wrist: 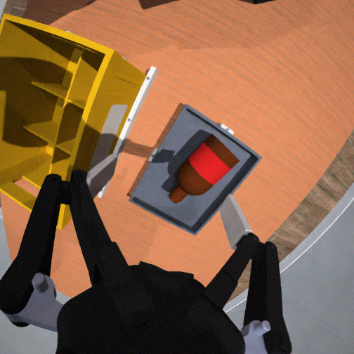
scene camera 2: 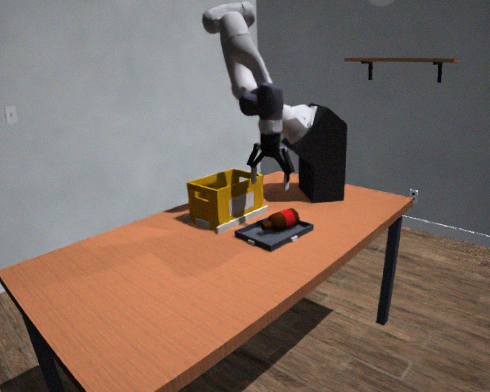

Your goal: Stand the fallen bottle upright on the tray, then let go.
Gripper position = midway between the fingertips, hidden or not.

Observation:
I see my gripper (scene camera 2: pixel 269 186), a brown bottle (wrist: pixel 211 160), a dark grey tray (wrist: pixel 191 130) and a white strip (wrist: pixel 144 88).
My gripper is seen too in the wrist view (wrist: pixel 171 184).

